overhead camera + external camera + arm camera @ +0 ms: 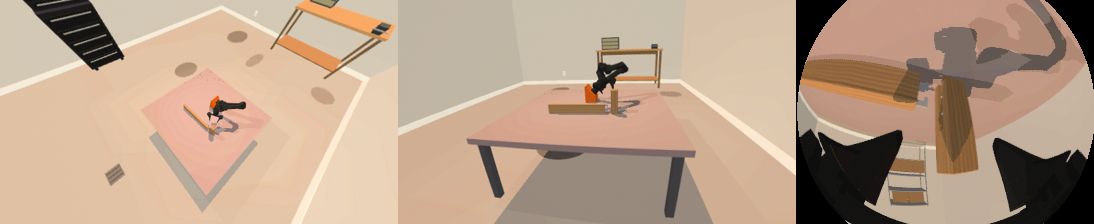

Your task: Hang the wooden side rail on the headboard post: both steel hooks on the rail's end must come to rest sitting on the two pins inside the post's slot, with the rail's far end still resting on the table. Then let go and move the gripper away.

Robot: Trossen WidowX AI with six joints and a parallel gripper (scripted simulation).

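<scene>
Now: the headboard post 70 mm ahead of my gripper tip, 50 mm to the left of it and 60 mm below it.
</scene>
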